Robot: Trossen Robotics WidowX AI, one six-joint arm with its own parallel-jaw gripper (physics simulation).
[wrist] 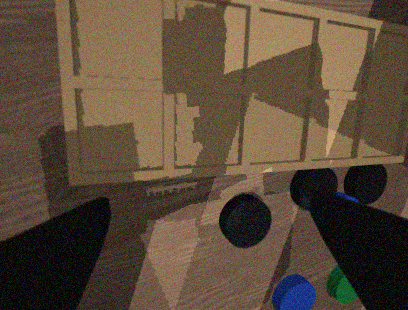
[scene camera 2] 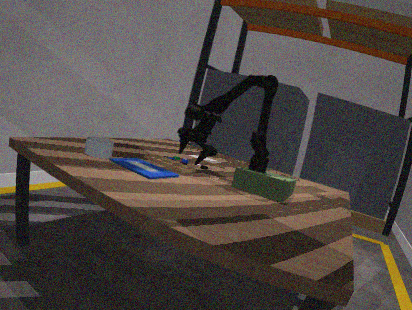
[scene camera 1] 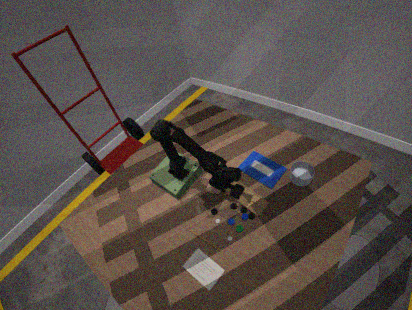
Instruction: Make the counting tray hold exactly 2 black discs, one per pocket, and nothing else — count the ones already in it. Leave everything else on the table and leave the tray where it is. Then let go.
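The tan counting tray [scene camera 1: 252, 196] [wrist: 68, 107] lies flat, partly in the arm's shadow. No disc shows in the pockets visible in the wrist view; part of the tray is outside that view. Several black discs lie on the table beside the tray: one black disc [scene camera 1: 233, 206] [wrist: 245, 220] stands apart between the finger lines in the wrist view, a second [wrist: 314, 187] is partly behind the right finger, and a third [wrist: 365, 183] is near the tray's edge. Another black disc [scene camera 1: 214, 212] lies farther left. My gripper [scene camera 2: 189, 157] [wrist: 212, 203] is wide open and empty, above the table near the tray's edge.
Blue discs [scene camera 1: 231, 221] [wrist: 294, 295], a green disc [scene camera 1: 240, 228] [wrist: 342, 285] and white discs [scene camera 1: 217, 220] lie near the black ones. A blue panel [scene camera 1: 272, 180] [scene camera 2: 150, 170], a round container [scene camera 1: 302, 174] [scene camera 2: 98, 147] and a paper [scene camera 1: 205, 270] lie around. The arm stands on a green base [scene camera 1: 167, 185] [scene camera 2: 265, 185].
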